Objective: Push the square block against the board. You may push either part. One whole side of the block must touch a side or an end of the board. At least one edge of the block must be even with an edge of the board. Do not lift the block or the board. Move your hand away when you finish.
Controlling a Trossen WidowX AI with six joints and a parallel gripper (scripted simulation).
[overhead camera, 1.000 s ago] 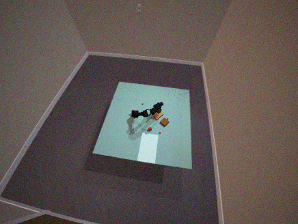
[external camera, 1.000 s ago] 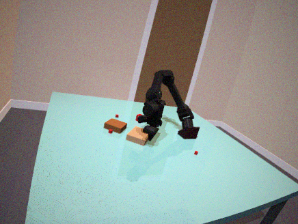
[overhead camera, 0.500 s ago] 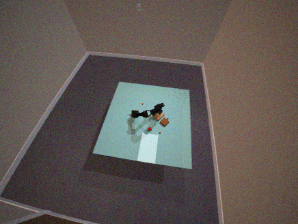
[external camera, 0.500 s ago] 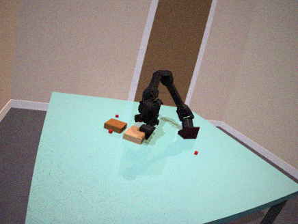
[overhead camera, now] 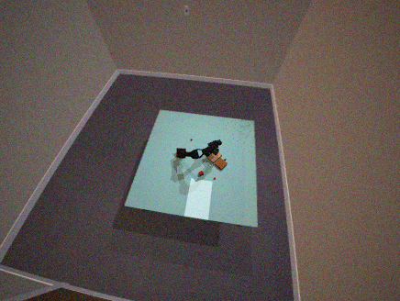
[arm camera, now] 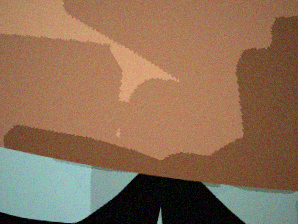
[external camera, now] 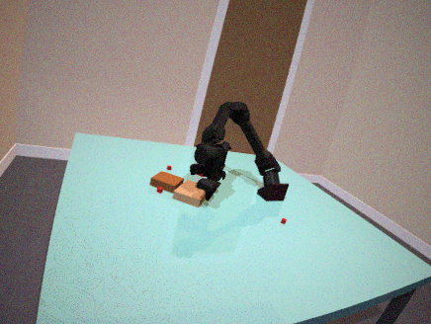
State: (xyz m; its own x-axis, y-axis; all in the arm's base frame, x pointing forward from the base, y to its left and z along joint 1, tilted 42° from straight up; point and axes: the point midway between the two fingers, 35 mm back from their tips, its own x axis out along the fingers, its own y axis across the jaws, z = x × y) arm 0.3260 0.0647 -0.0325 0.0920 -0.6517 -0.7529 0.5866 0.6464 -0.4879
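My gripper tip is 50 mm short of the board, 40 mm to the left of it and 10 mm below it. From my gripper tip the other things lie so: square block (130 mm ahead, 120 mm to the right, 10 mm above); red cube (270 mm to the right, 70 mm behind, 10 mm above).
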